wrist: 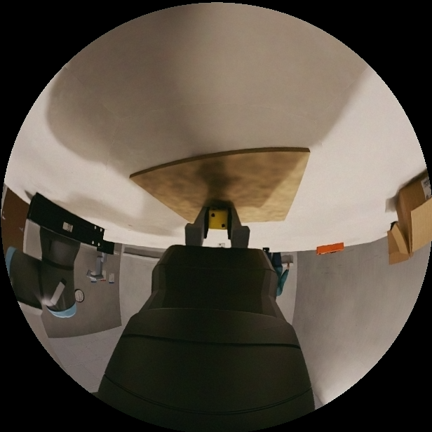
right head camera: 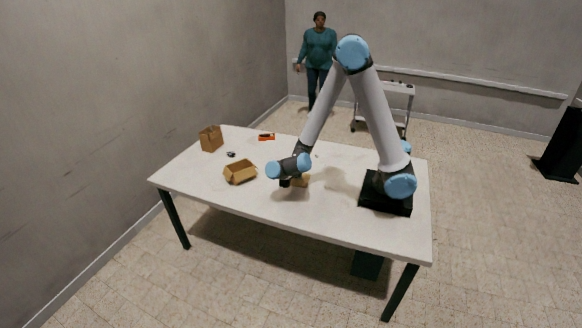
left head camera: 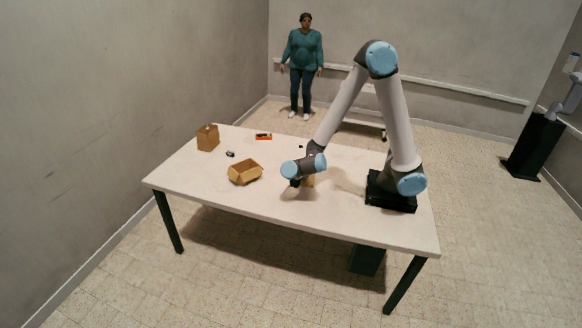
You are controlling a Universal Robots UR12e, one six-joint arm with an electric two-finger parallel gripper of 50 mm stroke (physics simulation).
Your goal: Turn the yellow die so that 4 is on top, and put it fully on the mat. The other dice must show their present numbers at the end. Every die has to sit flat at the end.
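Pixels of known places: gripper, between the fingertips: point(right head camera: 299, 176) point(left head camera: 305, 176); arm's base, origin of its link: point(left head camera: 391, 183).
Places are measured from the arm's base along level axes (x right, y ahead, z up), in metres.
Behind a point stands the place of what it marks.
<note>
My gripper point(wrist: 218, 216) is shut on the yellow die point(wrist: 218, 218), tilted over with its fingers low at the brown mat point(left head camera: 309, 183) @[z -0.060, x -0.058, y 0.487 m] point(right head camera: 301, 181) @[z -0.060, x -0.040, y 0.501 m] point(wrist: 265, 175). The die's face towards the wrist camera shows dark pips; its top number cannot be read. Whether the die touches the mat is unclear. In the head views the wrist hides the fingers and die. A black die point(left head camera: 301, 146) @[z -0.049, x 0.346, y 0.620 m] point(wrist: 266, 249) lies behind the arm, partly hidden in the wrist view. A small white die point(right head camera: 316, 156) @[z -0.053, x 0.249, y 0.486 m] point(wrist: 221, 245) lies beyond the mat. Their numbers are too small to read.
An open cardboard box point(left head camera: 245, 172) @[z 0.022, x -0.170, y 0.847 m] point(right head camera: 240, 172) @[z 0.019, x -0.165, y 0.839 m] stands left of the mat. A taller box point(left head camera: 208, 138) @[z 0.048, x 0.092, y 1.232 m] point(right head camera: 211, 139) @[z 0.045, x 0.100, y 1.228 m], a small dark object point(left head camera: 230, 154) @[z -0.041, x 0.074, y 1.062 m] point(right head camera: 230, 154) @[z -0.040, x 0.076, y 1.064 m] and an orange tray point(left head camera: 263, 136) @[z -0.035, x 0.382, y 0.927 m] point(right head camera: 266, 137) @[z -0.038, x 0.379, y 0.920 m] point(wrist: 330, 248) are farther back. A person point(left head camera: 303, 55) stands behind the table.
</note>
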